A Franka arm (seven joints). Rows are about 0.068 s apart.
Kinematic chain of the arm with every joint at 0, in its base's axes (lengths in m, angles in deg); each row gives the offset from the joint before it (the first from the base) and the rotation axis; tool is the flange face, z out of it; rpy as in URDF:
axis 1: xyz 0 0 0.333 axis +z
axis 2: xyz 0 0 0 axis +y
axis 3: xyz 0 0 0.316 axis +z
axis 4: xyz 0.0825 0 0 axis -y
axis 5: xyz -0.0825 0 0.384 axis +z
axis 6: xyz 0 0 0 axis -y
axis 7: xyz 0.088 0 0 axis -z
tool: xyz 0 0 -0.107 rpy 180 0 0
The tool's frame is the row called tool.
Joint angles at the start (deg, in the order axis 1, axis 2, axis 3, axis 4, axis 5, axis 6, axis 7):
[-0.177 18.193 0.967 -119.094 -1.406 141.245 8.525]
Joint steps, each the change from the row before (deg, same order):
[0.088 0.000 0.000 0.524 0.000 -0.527 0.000]
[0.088 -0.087 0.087 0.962 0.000 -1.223 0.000]
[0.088 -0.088 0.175 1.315 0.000 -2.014 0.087]
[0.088 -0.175 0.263 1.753 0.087 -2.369 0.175]
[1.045 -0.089 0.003 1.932 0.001 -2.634 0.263]
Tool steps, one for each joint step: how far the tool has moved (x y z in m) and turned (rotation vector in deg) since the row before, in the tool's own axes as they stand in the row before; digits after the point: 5 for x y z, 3 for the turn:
[0.00212 -0.00112 -0.00280 -0.004 -0.002 -0.080]
[0.00347 -0.00211 -0.00571 -0.008 -0.172 -0.153]
[0.00383 -0.00300 -0.00712 -0.049 -0.606 -0.141]
[0.00533 -0.00407 -0.01087 0.054 -0.448 -0.065]
[0.00413 -0.01156 -0.01120 -0.082 -0.598 -0.750]

